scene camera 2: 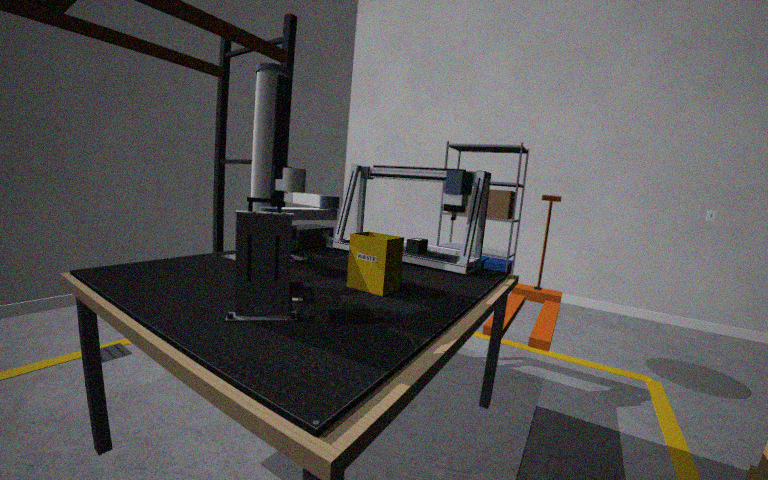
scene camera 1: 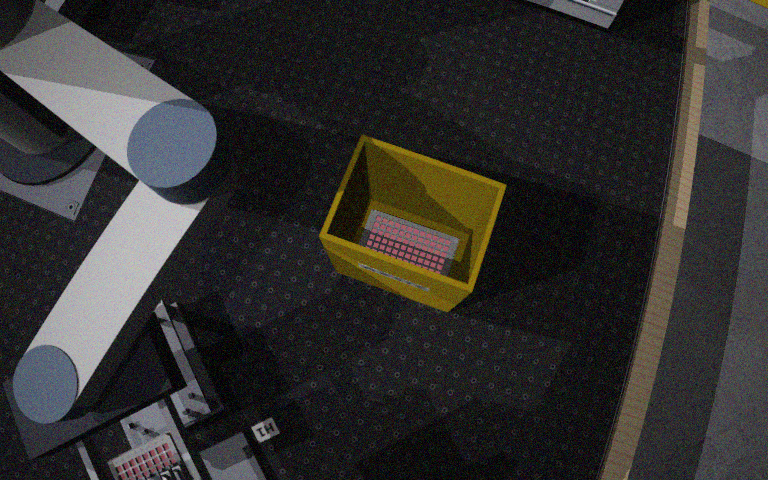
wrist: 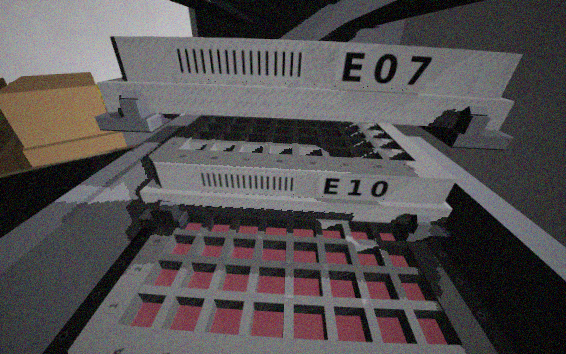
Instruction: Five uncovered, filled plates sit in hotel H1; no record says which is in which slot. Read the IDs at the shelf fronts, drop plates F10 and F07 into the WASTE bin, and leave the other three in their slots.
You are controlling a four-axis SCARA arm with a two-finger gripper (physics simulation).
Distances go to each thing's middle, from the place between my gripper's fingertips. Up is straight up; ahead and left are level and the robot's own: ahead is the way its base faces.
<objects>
Right now my hand is 130 mm past the grey RG stand (scene camera 1: 198, 406), 120 mm to the right of it and 110 mm above it.
</objects>
